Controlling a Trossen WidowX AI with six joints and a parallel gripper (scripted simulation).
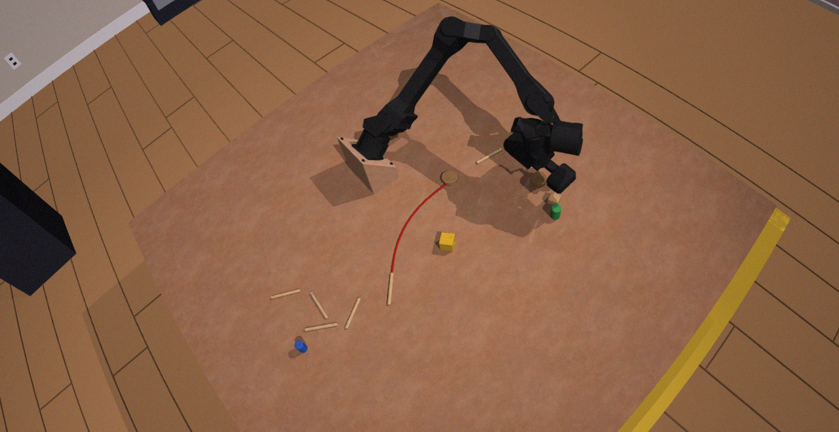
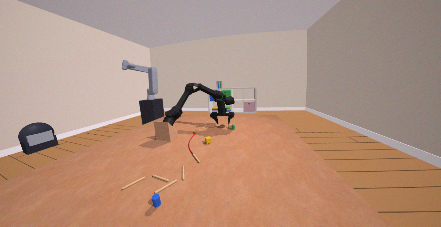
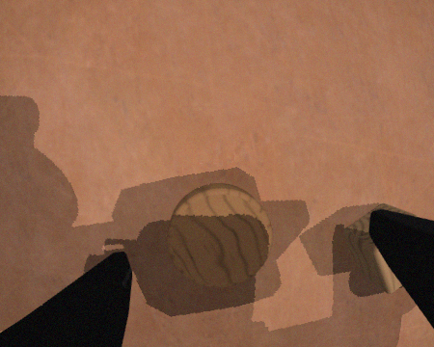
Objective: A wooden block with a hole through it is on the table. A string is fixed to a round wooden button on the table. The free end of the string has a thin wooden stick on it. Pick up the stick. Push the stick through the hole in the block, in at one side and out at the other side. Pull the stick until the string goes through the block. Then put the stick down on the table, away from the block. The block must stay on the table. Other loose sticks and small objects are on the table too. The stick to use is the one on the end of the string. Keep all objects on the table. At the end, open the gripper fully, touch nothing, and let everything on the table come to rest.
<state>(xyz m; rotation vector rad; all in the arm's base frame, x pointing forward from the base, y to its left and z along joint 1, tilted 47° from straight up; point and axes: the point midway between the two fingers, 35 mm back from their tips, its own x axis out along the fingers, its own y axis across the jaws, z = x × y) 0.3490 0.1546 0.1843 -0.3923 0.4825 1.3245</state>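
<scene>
The small wooden cube lies 6 cm ahead of my gripper tip, 3 cm to the right of it and 1 cm below it. The rest, counted from my gripper tip: blue cylinder: 68 cm to the right, 12 cm behind, 1 cm below; yellow cube: 27 cm to the right, 6 cm behind, 1 cm below; green cylinder: 8 cm ahead, 5 cm to the right.
</scene>
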